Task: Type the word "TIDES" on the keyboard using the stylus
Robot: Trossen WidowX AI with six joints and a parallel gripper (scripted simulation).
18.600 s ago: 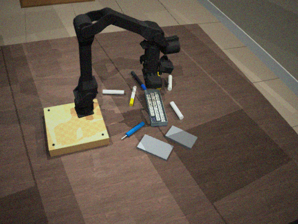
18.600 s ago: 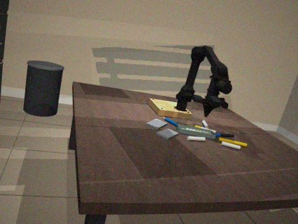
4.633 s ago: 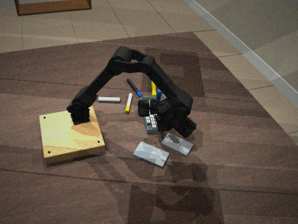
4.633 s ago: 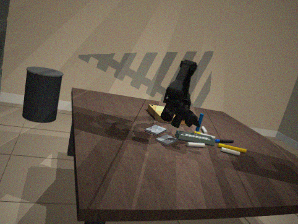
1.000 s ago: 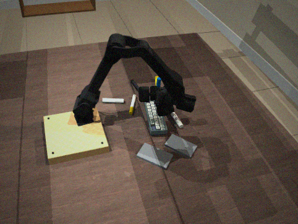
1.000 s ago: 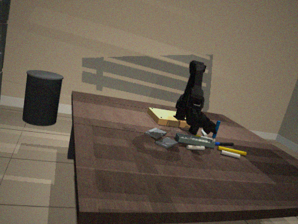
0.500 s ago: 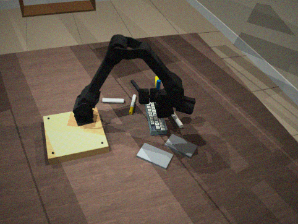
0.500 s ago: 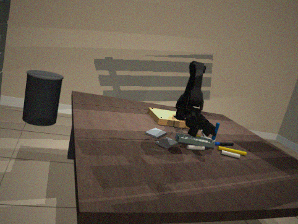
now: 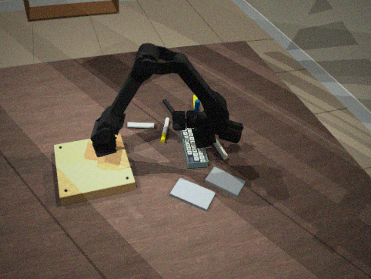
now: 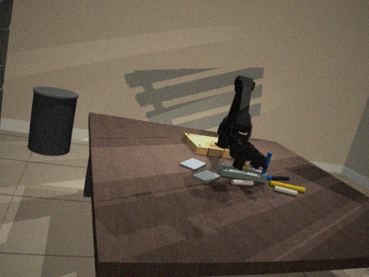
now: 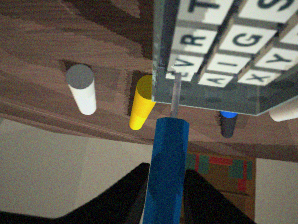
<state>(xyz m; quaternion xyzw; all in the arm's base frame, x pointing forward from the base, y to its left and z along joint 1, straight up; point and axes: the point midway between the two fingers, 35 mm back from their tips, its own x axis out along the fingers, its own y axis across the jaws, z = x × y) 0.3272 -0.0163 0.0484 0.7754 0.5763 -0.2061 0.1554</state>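
The blue-capped black pen is 90 mm to the left of my gripper tip, 60 mm below it and 30 mm behind it. The rest, counted from my gripper tip: blue stylus: 10 mm below; grey stylus tip: 50 mm below.
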